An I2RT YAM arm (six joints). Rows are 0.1 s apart.
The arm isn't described. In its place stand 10 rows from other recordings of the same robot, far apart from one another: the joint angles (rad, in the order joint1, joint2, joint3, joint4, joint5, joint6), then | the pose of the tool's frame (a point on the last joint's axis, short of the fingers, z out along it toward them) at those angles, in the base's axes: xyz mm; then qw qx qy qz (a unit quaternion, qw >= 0).
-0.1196, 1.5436, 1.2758, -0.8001, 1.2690, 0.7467 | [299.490 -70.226 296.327 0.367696 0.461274 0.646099 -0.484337]
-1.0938, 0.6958, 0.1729, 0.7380, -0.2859, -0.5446 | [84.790 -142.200 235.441 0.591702 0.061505 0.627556 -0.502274]
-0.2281, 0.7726, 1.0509, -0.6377, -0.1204, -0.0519 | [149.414 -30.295 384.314 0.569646 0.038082 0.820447 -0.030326]
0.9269, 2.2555, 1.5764, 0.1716, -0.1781, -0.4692 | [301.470 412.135 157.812 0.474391 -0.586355 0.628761 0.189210]
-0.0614, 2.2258, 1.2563, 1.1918, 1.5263, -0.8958 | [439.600 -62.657 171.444 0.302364 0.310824 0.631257 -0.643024]
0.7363, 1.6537, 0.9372, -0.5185, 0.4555, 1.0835 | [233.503 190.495 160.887 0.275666 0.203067 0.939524 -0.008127]
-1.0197, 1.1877, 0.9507, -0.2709, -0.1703, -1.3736 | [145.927 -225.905 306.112 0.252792 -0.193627 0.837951 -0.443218]
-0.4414, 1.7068, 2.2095, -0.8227, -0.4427, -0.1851 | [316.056 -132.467 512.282 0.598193 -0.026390 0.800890 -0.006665]
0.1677, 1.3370, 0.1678, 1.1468, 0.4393, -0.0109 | [215.521 21.130 165.886 0.692450 0.089497 0.708609 -0.101866]
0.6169, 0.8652, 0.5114, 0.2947, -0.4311, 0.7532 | [159.071 131.058 279.584 0.420389 -0.097957 0.719191 0.544465]
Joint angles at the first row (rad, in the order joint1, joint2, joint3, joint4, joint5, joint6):
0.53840, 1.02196, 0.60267, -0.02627, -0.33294, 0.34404
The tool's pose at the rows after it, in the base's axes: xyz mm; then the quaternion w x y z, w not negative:
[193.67 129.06 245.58 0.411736 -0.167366 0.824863 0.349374]
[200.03 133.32 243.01 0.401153 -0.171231 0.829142 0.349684]
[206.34 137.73 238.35 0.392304 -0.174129 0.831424 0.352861]
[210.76 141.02 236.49 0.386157 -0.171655 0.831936 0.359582]
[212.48 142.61 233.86 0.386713 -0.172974 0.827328 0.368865]
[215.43 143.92 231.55 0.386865 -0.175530 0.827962 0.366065]
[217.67 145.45 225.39 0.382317 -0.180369 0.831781 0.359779]
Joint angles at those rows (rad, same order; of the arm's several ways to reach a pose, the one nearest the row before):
0.53806, 1.04911, 0.61203, -0.01937, -0.33114, 0.34515
0.53805, 1.09279, 0.63121, -0.01689, -0.34307, 0.34057
0.53839, 1.13769, 0.64101, 0.00398, -0.35711, 0.34055
0.53901, 1.16701, 0.65041, 0.02143, -0.36914, 0.35386
0.53880, 1.18093, 0.64166, 0.05823, -0.38532, 0.36196
0.53738, 1.19962, 0.64494, 0.06903, -0.38469, 0.35333
0.53837, 1.22347, 0.64135, 0.07732, -0.38192, 0.33840

